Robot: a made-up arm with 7 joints. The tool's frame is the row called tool.
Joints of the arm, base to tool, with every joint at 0 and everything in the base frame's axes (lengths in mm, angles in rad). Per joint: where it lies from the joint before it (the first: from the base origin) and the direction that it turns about. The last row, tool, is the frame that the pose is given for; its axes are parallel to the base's.
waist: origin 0 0 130 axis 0 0 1
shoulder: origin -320 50 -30 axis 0 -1 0
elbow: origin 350 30 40 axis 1 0 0
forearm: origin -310 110 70 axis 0 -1 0
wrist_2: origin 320 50 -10 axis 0 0 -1
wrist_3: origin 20 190 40 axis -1 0 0
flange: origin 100 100 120 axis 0 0 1
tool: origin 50 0 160
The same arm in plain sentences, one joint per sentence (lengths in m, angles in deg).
The arm has seven revolute joints in a row. What follows holds with every joint at zero, and every direction is one of the base frame's. Joint 1 lies 0.13 m along +z from the base frame's origin and rotates about +z. Joint 2 lies 0.32 m along -x and 0.05 m along +y and 0.03 m along -z from joint 1 and rotates about -y. Joint 3 lies 0.35 m along +x and 0.03 m along +y and 0.04 m along +z from joint 2 and rotates about +x. Joint 4 lies 0.31 m along -x and 0.11 m along +y and 0.07 m along +z from joint 3 and rotates about -y. Joint 5 lies 0.32 m along +x and 0.05 m along +y and 0.01 m along -z from joint 4 and rotates about -z. Joint 6 lies 0.02 m along +x and 0.19 m along +y and 0.04 m along +z from joint 5 and rotates about -x. Joint 7 lies 0.1 m along +x and 0.1 m along +y and 0.12 m along +z from joint 6 and rotates about +z. The tool frame, which is the frame that the pose is given for, lies 0.05 m along +x and 0.16 m along +z from joint 7; its axes are parallel to the base frame's.
